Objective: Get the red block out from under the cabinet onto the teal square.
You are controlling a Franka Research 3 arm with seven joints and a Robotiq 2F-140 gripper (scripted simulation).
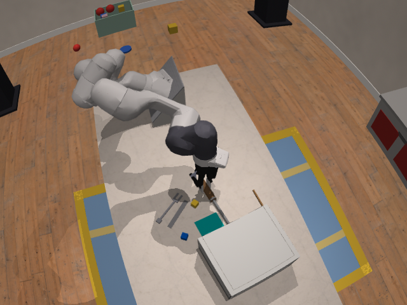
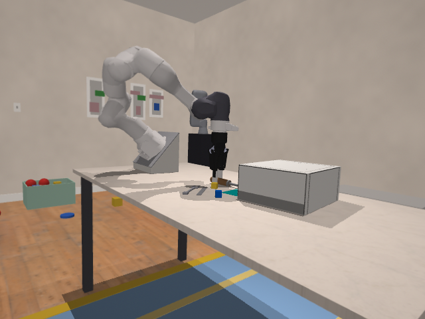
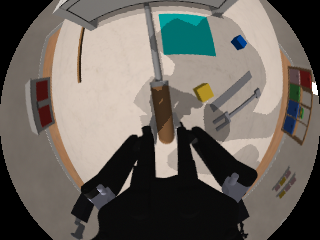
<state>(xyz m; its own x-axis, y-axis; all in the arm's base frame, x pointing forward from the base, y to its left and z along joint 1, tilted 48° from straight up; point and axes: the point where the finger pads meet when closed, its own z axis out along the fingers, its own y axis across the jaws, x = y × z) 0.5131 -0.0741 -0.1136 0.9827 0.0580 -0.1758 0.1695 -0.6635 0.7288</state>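
The yellow cube is 7 cm to the right of my hand, 6 cm ahead of it and 2 cm below it. From my hand the other things lie so: long hooked tool (16 cm ahead, 2 cm below, 1 cm to the right); grey forked tool (18 cm to the right, 4 cm ahead, 3 cm below); flat grey bar (15 cm to the right, 8 cm ahead, 4 cm below).
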